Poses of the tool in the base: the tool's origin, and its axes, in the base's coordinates. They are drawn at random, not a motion.
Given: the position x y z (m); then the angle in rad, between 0 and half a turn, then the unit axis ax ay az.
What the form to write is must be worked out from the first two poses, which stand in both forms.
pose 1, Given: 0.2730, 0.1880, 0.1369, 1.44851, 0.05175, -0.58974, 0.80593
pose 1, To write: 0.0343, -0.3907, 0.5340, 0.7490, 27.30, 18.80, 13.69
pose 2, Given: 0.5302, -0.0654, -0.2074, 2.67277, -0.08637, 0.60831, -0.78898
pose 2, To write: -0.0840, 0.5917, -0.7674, 0.2323, 53.02, -6.54, -20.74
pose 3, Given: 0.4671, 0.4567, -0.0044, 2.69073, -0.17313, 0.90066, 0.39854
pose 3, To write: -0.1687, 0.8779, 0.3885, 0.2235, 46.71, 45.67, -0.44
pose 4, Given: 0.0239, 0.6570, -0.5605, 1.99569, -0.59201, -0.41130, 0.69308
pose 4, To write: -0.4975, -0.3456, 0.5824, 0.5421, 2.39, 65.70, -56.05
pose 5, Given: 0.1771, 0.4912, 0.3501, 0.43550, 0.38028, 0.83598, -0.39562
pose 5, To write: 0.0822, 0.1806, -0.0855, 0.9764, 17.71, 49.12, 35.01
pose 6, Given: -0.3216, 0.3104, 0.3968, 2.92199, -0.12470, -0.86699, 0.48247
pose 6, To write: -0.1239, -0.8618, 0.4796, 0.1096, -32.16, 31.04, 39.68
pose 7, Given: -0.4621, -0.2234, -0.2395, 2.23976, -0.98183, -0.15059, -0.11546
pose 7, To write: -0.8837, -0.1355, -0.1039, 0.4358, -46.21, -22.34, -23.95
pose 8, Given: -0.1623, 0.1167, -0.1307, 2.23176, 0.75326, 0.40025, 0.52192
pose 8, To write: 0.6767, 0.3595, 0.4688, 0.4394, -16.23, 11.67, -13.07
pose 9, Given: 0.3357, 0.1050, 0.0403, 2.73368, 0.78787, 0.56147, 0.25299
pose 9, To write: 0.7715, 0.5498, 0.2477, 0.2025, 33.57, 10.50, 4.03
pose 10, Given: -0.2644, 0.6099, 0.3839, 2.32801, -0.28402, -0.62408, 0.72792
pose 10, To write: -0.2608, -0.5731, 0.6685, 0.3957, -26.44, 60.99, 38.39
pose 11, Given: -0.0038, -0.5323, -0.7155, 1.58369, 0.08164, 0.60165, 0.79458
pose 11, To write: 0.0581, 0.4282, 0.5655, 0.7025, -0.38, -53.23, -71.55
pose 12, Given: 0.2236, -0.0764, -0.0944, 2.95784, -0.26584, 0.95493, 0.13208
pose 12, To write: -0.2647, 0.9509, 0.1315, 0.0917, 22.36, -7.64, -9.44
